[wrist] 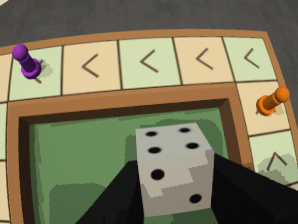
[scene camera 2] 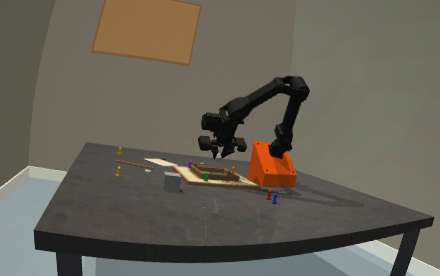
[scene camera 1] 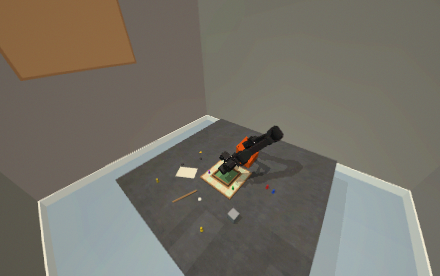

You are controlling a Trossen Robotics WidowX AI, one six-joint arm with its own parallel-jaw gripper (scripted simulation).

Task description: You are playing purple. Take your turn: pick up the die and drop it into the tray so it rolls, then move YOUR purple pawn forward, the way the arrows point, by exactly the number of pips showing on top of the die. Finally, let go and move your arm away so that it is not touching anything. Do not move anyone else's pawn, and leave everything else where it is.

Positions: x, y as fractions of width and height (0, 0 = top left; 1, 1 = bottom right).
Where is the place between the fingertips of my gripper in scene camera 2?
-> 0.49, 0.57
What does my gripper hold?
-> A white die.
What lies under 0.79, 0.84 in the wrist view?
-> My gripper.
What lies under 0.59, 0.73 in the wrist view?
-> A white die.
